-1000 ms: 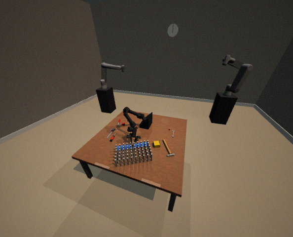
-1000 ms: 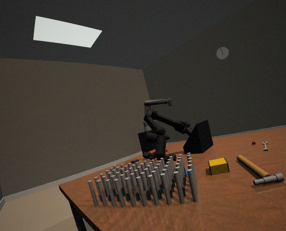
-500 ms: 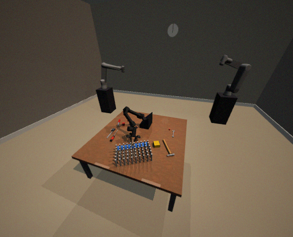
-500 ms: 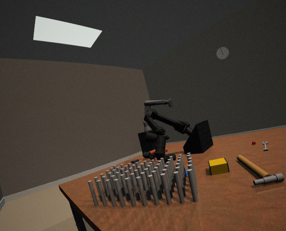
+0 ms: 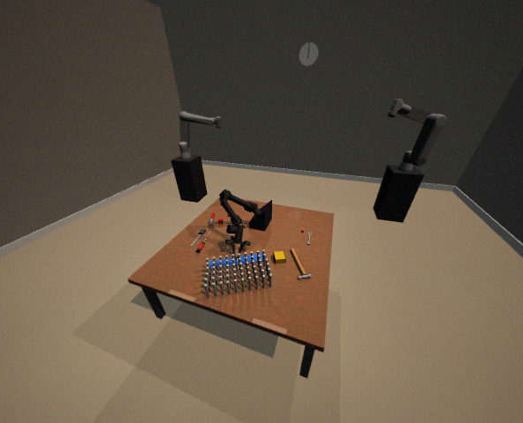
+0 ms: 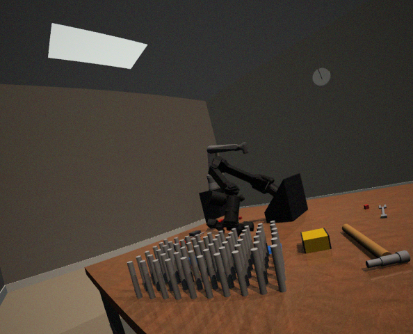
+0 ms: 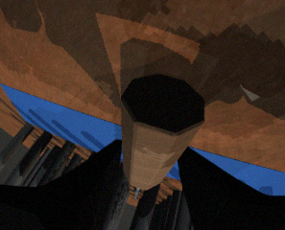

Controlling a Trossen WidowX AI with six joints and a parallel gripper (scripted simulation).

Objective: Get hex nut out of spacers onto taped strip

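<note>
Now: gripper tip 5 cm short of the blue taped strip, 2 cm to the right of it and 2 cm above it. Round my gripper tip: yellow block (5 cm behind, 33 cm to the left); then grey wrench (35 cm behind, 52 cm to the left, 2 cm below).
</note>
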